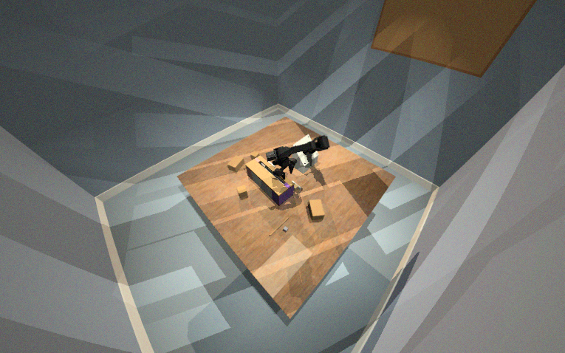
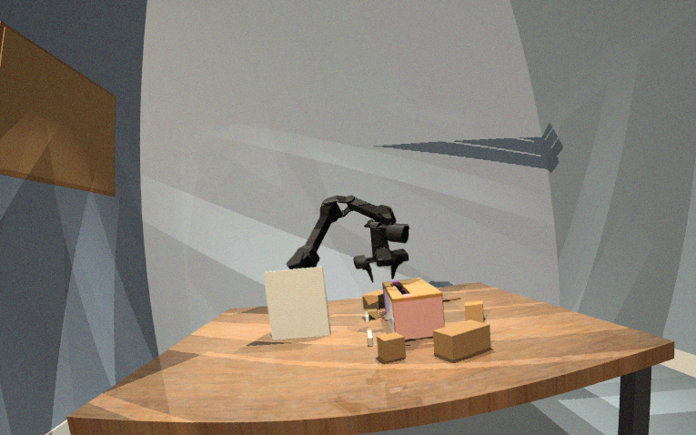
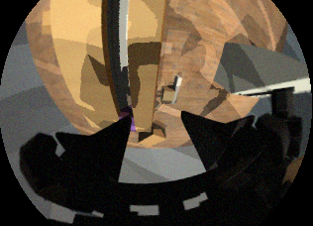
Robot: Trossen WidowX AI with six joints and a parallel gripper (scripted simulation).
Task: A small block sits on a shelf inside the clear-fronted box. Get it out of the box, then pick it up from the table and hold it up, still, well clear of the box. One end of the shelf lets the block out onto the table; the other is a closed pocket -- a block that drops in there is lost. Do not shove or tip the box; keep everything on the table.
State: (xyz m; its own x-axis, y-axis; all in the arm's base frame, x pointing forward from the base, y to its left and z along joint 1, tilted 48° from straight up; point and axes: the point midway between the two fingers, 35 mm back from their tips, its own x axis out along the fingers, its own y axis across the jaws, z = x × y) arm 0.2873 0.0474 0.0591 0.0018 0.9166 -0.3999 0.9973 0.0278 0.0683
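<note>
My gripper tip is 130 mm above the small tan piece, 40 mm to the right of it and 40 mm past it. The rest, counted from my gripper tip: long box 120 mm to the right, 80 mm below, 30 mm ahead; then small grey piece 240 mm ahead, 220 mm to the left, 140 mm below; then thin stick 260 mm ahead, 170 mm to the left, 140 mm below.
</note>
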